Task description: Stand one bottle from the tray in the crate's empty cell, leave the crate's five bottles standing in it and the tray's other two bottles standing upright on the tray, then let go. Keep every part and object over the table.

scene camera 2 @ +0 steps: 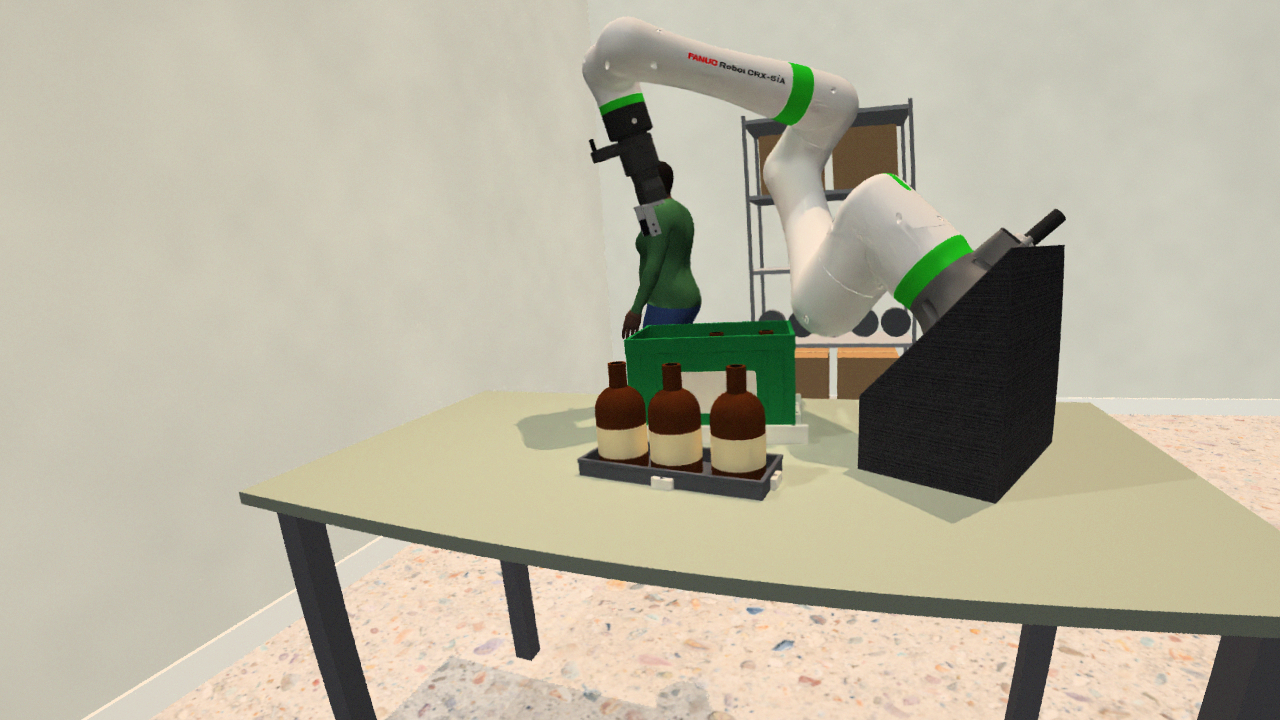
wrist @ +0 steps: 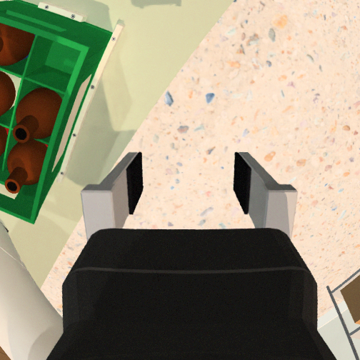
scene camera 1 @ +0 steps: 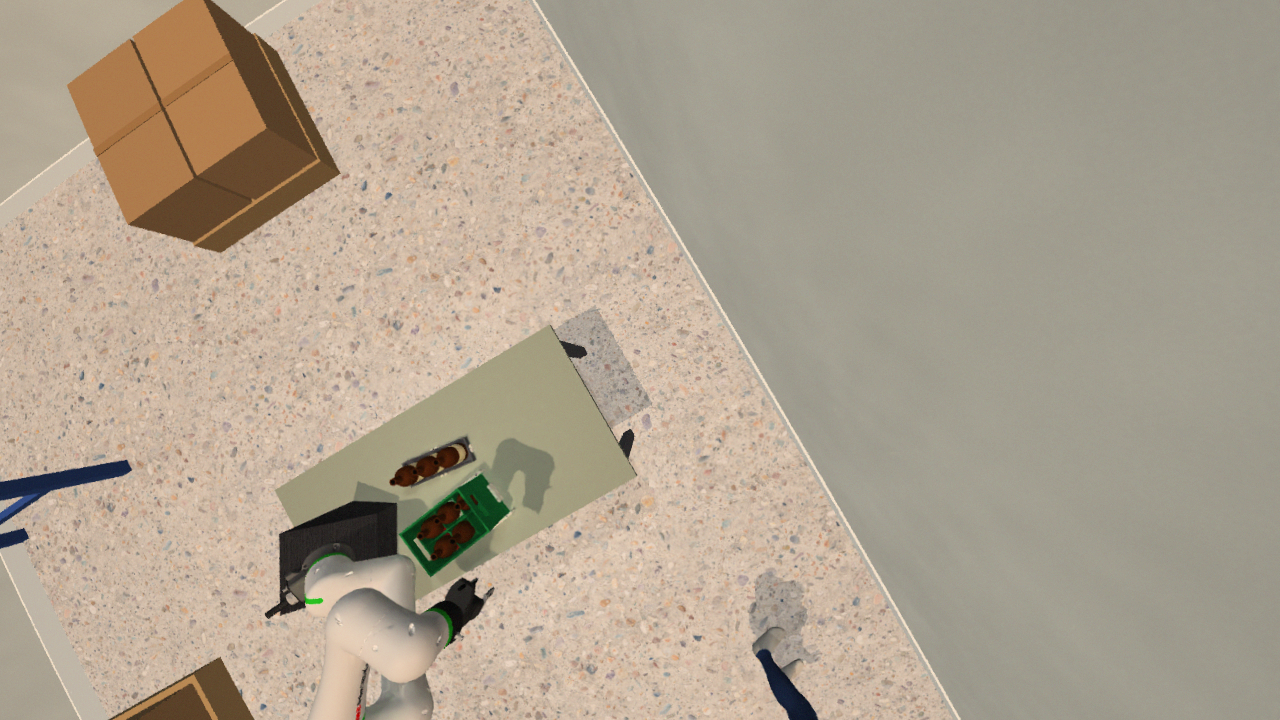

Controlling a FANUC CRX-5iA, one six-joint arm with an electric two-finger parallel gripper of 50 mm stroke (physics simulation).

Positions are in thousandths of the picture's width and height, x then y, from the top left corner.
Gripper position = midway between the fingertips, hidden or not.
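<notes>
I can see my gripper (scene camera 2: 510, 327), and the wrist view has my gripper too (wrist: 521, 474). There is a bottle (wrist: 101, 312). I also see a bottle (scene camera 2: 485, 573), a bottle (scene camera 2: 527, 581) and a bottle (scene camera 2: 576, 580).
</notes>
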